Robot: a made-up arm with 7 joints. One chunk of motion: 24 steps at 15 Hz.
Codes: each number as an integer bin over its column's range. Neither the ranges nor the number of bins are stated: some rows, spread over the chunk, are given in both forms.
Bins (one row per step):
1: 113 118 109 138 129 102 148
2: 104 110 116 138 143 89 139
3: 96 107 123 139 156 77 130
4: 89 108 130 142 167 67 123
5: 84 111 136 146 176 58 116
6: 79 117 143 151 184 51 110
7: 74 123 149 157 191 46 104
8: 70 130 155 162 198 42 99
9: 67 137 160 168 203 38 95
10: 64 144 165 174 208 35 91
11: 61 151 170 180 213 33 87
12: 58 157 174 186 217 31 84
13: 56 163 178 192 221 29 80
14: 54 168 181 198 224 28 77
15: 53 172 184 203 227 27 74
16: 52 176 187 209 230 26 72
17: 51 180 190 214 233 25 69
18: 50 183 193 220 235 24 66
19: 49 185 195 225 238 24 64
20: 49 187 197 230 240 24 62
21: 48 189 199 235 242 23 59
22: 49 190 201 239 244 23 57
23: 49 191 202 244 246 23 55
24: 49 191 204 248 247 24 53
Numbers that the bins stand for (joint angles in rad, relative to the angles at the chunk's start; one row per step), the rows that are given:
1: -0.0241 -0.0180 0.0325 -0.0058 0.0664 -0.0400 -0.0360
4: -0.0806 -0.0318 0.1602 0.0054 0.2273 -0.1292 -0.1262
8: -0.1253 -0.0016 0.3122 0.0611 0.3586 -0.1929 -0.2128
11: -0.1465 0.0273 0.4033 0.1112 0.4221 -0.2159 -0.2561
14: -0.1629 0.0506 0.4702 0.1613 0.4687 -0.2286 -0.2922
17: -0.1700 0.0671 0.5249 0.2058 0.5068 -0.2363 -0.3211
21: -0.1771 0.0794 0.5796 0.2643 0.5449 -0.2414 -0.3571
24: -0.1747 0.0822 0.6100 0.3005 0.5661 -0.2388 -0.3788
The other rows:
2: -0.0453 -0.0290 0.0751 -0.0058 0.1256 -0.0731 -0.0685
3: -0.0641 -0.0331 0.1176 -0.0030 0.1807 -0.1037 -0.1010
5: -0.0924 -0.0276 0.1967 0.0165 0.2654 -0.1522 -0.1515
6: -0.1041 -0.0194 0.2392 0.0304 0.2993 -0.1700 -0.1731
7: -0.1159 -0.0112 0.2757 0.0471 0.3289 -0.1827 -0.1948
9: -0.1324 0.0080 0.3425 0.0778 0.3798 -0.2031 -0.2273
10: -0.1394 0.0176 0.3729 0.0945 0.4009 -0.2108 -0.2417
12: -0.1535 0.0355 0.4276 0.1279 0.4391 -0.2210 -0.2669
13: -0.1582 0.0437 0.4520 0.1446 0.4560 -0.2261 -0.2814
15: -0.1653 0.0561 0.4884 0.1752 0.4814 -0.2312 -0.3030
16: -0.1676 0.0616 0.5067 0.1919 0.4941 -0.2337 -0.3102
18: -0.1724 0.0712 0.5431 0.2225 0.5153 -0.2388 -0.3319
19: -0.1747 0.0739 0.5553 0.2365 0.5280 -0.2388 -0.3391
20: -0.1747 0.0767 0.5675 0.2504 0.5365 -0.2388 -0.3463
22: -0.1747 0.0808 0.5918 0.2755 0.5534 -0.2414 -0.3644
23: -0.1747 0.0822 0.5978 0.2894 0.5619 -0.2414 -0.3716

